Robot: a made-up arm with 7 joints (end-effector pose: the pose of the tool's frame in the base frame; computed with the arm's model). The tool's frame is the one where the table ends. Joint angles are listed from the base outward.
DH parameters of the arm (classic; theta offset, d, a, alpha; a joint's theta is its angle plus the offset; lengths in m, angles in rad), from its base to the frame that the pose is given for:
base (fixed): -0.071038 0 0 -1.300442
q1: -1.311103 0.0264 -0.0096 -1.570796
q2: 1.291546 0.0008 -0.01 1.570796
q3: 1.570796 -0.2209 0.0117 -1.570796
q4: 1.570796 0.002 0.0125 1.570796
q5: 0 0.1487 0.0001 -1.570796
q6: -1.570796 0 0.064 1.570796
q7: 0 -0.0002 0 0
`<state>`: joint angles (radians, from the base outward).
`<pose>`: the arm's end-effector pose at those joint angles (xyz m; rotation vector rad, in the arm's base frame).
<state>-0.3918 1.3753 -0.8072 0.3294 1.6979 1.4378 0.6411</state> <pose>0.2005 0.2665 -0.0951 -2.5198 0.8382 -0.9104</pose>
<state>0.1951 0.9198 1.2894 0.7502 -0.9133 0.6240 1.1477</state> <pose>-0.0173 0.4149 -0.1377 -0.3921 0.6767 2.3363</pose>
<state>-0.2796 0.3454 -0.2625 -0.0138 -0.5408 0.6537 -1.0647</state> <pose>0.2094 0.0404 -0.2683 -0.4856 0.6371 -1.3890</pose>
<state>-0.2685 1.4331 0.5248 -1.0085 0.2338 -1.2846 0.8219</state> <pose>0.0656 0.0818 0.0200 0.4668 -2.3410 -1.1500</pose>
